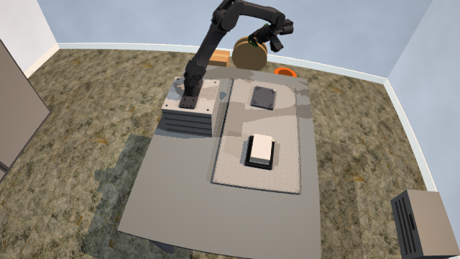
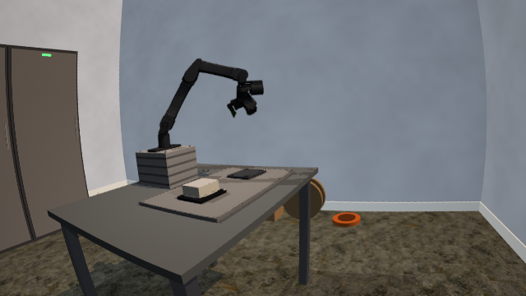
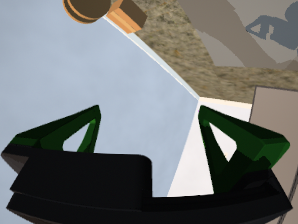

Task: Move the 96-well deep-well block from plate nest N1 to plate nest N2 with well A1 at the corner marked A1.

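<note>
Now: hand 70 mm short of the deep-well block, 520 mm to the left of it and 270 mm above it. Round my hand: nest N2 (80 mm ahead, 150 mm to the right, 290 mm below); nest N1 (70 mm ahead, 520 mm to the right, 290 mm below).
</note>
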